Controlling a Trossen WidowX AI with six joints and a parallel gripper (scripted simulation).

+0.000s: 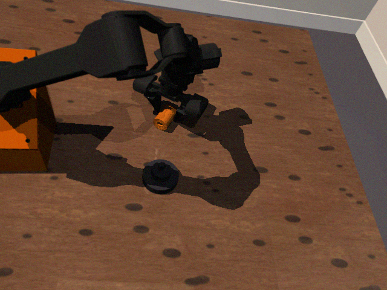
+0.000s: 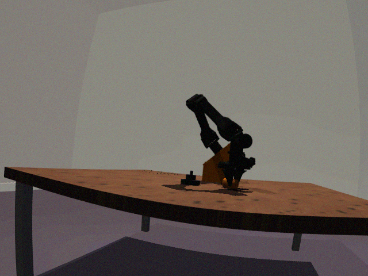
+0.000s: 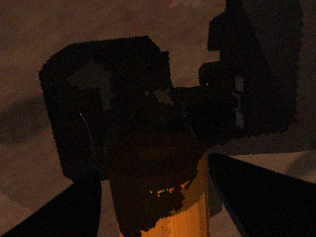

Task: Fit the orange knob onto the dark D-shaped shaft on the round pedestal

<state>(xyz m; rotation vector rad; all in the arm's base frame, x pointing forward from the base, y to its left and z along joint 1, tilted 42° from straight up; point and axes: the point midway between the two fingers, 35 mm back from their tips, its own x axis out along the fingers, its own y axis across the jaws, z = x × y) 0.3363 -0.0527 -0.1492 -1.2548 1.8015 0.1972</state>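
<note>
My gripper tip is 4 cm past the dark pedestal, 19 cm to the left of it and 2 cm below it. Also, from my gripper tip: knob: 1 cm behind, 1 cm to the right, 1 cm above.
</note>
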